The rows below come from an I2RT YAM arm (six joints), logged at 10 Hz.
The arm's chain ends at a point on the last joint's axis. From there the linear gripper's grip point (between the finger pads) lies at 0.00 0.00 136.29 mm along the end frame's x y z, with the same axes.
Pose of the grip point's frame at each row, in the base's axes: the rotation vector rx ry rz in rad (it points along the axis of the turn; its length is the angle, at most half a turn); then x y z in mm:
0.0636 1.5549 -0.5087 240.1 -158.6 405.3
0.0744 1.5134 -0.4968 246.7 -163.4 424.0
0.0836 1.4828 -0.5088 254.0 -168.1 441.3
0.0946 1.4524 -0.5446 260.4 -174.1 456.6
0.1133 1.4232 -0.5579 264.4 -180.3 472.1
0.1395 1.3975 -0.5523 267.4 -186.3 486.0
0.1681 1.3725 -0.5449 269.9 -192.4 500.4
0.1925 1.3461 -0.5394 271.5 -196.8 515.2
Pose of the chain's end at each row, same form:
0.0636 1.5549 -0.5087 112.7 -110.4 400.3
0.0744 1.5134 -0.4968 119.4 -115.8 413.7
0.0836 1.4828 -0.5088 127.6 -119.2 426.9
0.0946 1.4524 -0.5446 135.9 -121.9 437.9
0.1133 1.4232 -0.5579 141.5 -125.9 449.6
0.1395 1.3975 -0.5523 145.8 -130.4 460.5
0.1681 1.3725 -0.5449 149.7 -134.8 472.1
0.1925 1.3461 -0.5394 152.7 -137.7 484.0

